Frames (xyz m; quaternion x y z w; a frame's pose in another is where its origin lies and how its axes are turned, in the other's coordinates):
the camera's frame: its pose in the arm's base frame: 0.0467 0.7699 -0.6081 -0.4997 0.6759 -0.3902 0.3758
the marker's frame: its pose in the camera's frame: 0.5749 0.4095 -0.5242 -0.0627 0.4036 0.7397 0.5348
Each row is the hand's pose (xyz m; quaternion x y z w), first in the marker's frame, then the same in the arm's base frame.
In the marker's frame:
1: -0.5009 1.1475 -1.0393 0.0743 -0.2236 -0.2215 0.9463
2: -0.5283 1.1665 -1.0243 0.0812 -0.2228 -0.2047 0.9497
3: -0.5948 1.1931 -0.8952 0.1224 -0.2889 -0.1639 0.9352
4: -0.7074 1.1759 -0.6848 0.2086 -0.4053 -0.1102 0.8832
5: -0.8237 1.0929 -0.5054 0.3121 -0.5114 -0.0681 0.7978
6: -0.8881 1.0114 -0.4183 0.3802 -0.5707 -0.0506 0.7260
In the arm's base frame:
1: 0.1463 1.1879 0.2920 0.1397 0.8915 -0.2756 0.3312
2: 0.1818 1.1796 0.2888 0.1575 0.8880 -0.2788 0.3301
3: 0.2794 1.1180 0.1968 0.1909 0.8440 -0.3316 0.3760
4: 0.3989 0.9716 0.0500 0.2261 0.7477 -0.4378 0.4451
5: 0.4664 0.7851 -0.0650 0.2426 0.6258 -0.5551 0.4914
6: 0.4757 0.6600 -0.1166 0.2394 0.5372 -0.6289 0.5085

